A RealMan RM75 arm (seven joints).
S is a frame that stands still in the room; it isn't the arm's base.
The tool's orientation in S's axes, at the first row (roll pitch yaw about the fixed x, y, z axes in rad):
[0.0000, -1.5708, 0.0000]
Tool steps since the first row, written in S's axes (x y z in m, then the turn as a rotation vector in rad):
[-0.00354, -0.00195, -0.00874, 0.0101, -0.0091, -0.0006]
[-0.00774, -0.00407, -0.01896, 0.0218, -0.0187, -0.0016]
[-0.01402, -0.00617, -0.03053, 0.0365, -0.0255, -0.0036]
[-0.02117, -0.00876, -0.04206, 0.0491, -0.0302, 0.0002]
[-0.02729, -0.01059, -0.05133, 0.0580, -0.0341, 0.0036]
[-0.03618, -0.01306, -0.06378, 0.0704, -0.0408, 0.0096]
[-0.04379, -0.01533, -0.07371, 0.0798, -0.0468, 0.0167]
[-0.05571, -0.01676, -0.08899, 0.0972, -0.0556, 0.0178]
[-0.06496, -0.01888, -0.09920, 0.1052, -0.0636, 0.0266]
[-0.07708, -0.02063, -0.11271, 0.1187, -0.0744, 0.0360]
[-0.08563, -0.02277, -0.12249, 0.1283, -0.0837, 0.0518]
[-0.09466, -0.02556, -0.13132, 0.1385, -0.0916, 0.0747]
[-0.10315, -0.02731, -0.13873, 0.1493, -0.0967, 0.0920]
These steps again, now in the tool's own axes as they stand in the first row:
[-0.00874, -0.00195, 0.00354, -0.0006, -0.0091, -0.0101]
[-0.01896, -0.00407, 0.00774, -0.0016, -0.0187, -0.0218]
[-0.03053, -0.00617, 0.01402, -0.0036, -0.0255, -0.0365]
[-0.04206, -0.00876, 0.02117, 0.0002, -0.0302, -0.0491]
[-0.05133, -0.01059, 0.02729, 0.0036, -0.0341, -0.0580]
[-0.06378, -0.01306, 0.03618, 0.0096, -0.0408, -0.0704]
[-0.07371, -0.01533, 0.04379, 0.0167, -0.0468, -0.0798]
[-0.08899, -0.01676, 0.05571, 0.0178, -0.0556, -0.0972]
[-0.09920, -0.01888, 0.06496, 0.0266, -0.0636, -0.1052]
[-0.11271, -0.02063, 0.07708, 0.0360, -0.0744, -0.1187]
[-0.12249, -0.02277, 0.08563, 0.0518, -0.0837, -0.1283]
[-0.13132, -0.02556, 0.09466, 0.0747, -0.0916, -0.1385]
[-0.13873, -0.02731, 0.10315, 0.0920, -0.0967, -0.1493]

